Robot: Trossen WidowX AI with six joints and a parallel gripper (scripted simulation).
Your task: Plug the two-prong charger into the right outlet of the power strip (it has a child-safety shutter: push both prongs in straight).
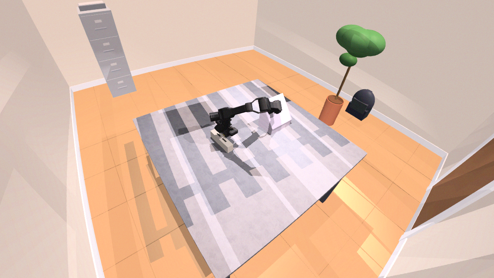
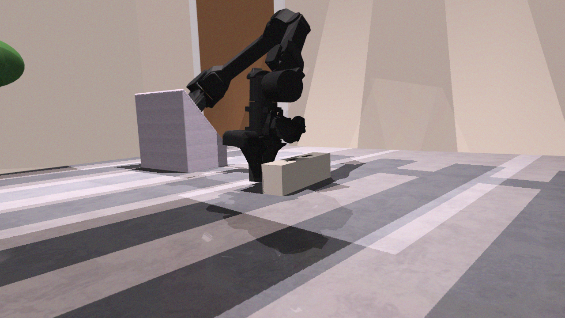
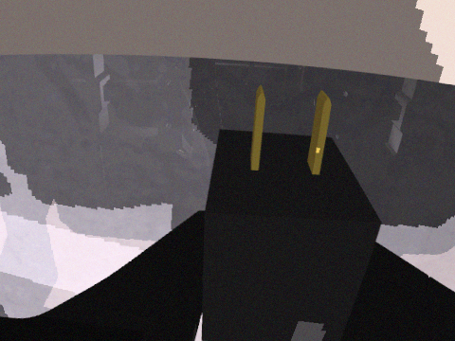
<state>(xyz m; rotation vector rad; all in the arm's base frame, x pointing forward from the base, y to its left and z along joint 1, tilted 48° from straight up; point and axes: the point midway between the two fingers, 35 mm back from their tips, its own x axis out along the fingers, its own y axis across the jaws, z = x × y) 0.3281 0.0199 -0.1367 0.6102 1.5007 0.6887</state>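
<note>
The black two-prong charger is 20 mm ahead of my gripper tip and 10 mm above it.
</note>
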